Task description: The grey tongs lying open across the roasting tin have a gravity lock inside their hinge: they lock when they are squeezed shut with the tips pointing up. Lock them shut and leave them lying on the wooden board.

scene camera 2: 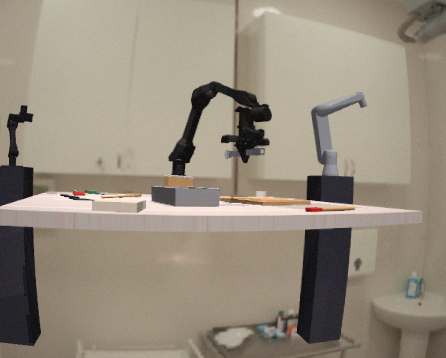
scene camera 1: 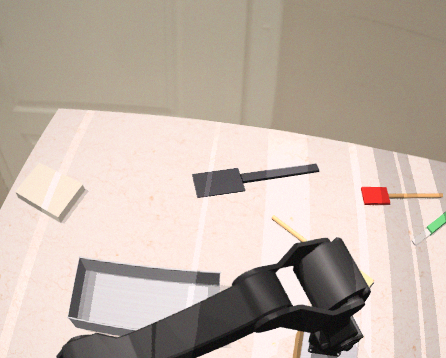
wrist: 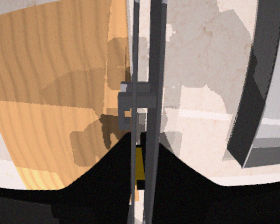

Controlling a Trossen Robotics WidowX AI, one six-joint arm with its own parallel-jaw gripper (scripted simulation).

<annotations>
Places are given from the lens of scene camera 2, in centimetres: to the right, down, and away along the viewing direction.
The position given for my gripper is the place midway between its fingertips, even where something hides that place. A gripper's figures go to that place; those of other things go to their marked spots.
my gripper (scene camera 2: 245,162): 8, -6, 166
grey roasting tin (scene camera 2: 169,195): -18, 5, 142
</annotations>
